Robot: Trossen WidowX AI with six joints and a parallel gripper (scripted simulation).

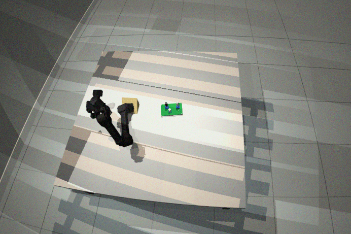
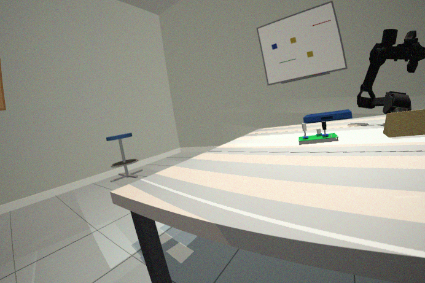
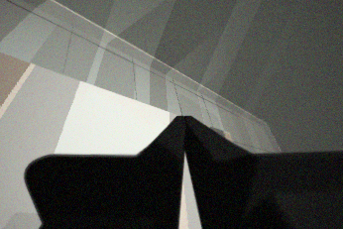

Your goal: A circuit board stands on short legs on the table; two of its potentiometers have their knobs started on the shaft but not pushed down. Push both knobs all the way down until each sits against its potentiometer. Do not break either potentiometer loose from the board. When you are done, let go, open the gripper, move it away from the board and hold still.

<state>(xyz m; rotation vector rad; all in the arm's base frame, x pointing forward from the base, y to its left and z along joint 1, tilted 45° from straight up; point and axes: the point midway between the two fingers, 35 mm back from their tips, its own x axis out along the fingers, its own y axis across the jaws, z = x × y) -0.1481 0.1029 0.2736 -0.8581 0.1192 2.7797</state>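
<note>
My gripper tip is 48 cm short of the black knob, 11 cm to the right of it and 22 cm above it. Also, from my gripper tip: grey knob: 56 cm ahead, 12 cm to the left, 21 cm below.
</note>
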